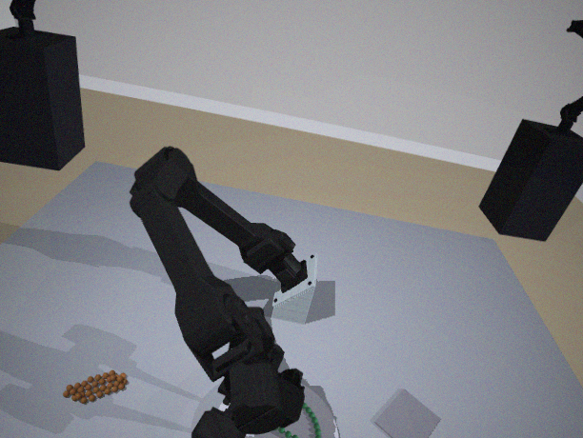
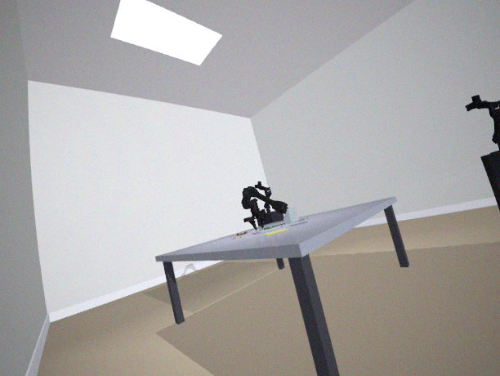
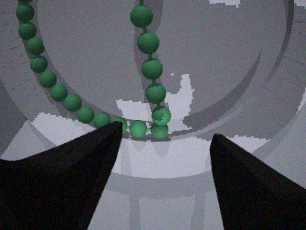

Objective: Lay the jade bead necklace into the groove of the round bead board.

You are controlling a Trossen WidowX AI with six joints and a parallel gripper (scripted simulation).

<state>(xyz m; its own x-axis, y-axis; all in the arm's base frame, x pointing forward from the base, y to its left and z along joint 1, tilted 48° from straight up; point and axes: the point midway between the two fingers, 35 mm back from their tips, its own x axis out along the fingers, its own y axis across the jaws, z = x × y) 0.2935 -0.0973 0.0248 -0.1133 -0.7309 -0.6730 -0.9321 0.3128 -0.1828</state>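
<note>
Now: the round bead board 10 mm ahead of my gripper tip, 60 mm to the left of it and 10 mm below it. Round my gripper tip: yellow strip 200 mm ahead, 290 mm to the left, 20 mm below; then flat grey square 40 mm behind, 300 mm to the left, 20 mm below.
</note>
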